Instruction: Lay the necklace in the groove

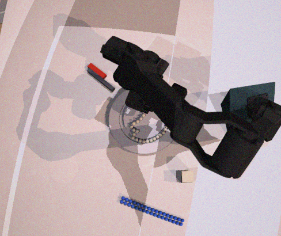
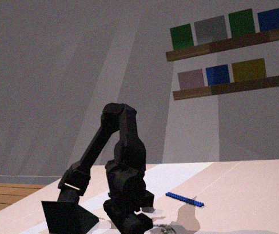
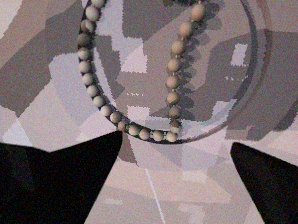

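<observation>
My gripper tip is 3 cm short of the round bead board, 5 cm to the right of it and 2 cm above it. Also, from my gripper tip: small beige cube: 5 cm behind, 24 cm to the left, 1 cm below; then grey block: 14 cm ahead, 11 cm to the right, 2 cm below.
</observation>
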